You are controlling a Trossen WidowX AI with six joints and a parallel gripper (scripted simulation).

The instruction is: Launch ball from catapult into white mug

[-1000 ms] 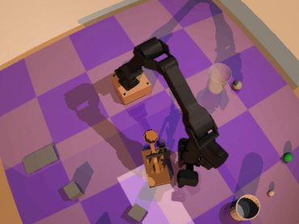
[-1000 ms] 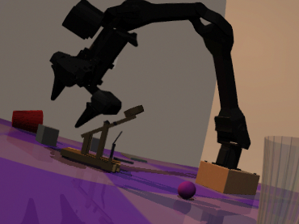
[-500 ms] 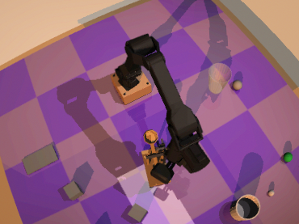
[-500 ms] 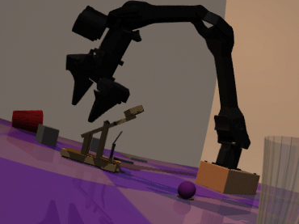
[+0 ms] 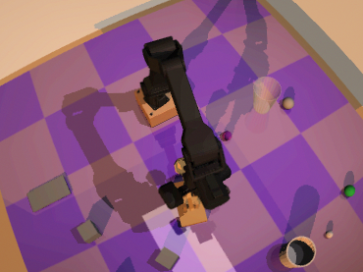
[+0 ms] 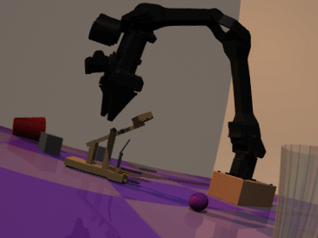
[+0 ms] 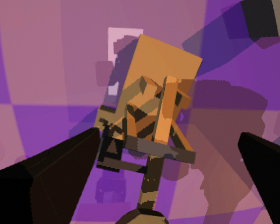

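Now: the catapult 30 mm behind my gripper tip, 30 mm to the left of it and 50 mm below it. Also, from my gripper tip: white mug (330 mm ahead, 120 mm to the left, 100 mm below); then purple ball (100 mm behind, 240 mm to the left, 110 mm below); then pale ball (380 mm ahead, 250 mm to the left, 110 mm below).
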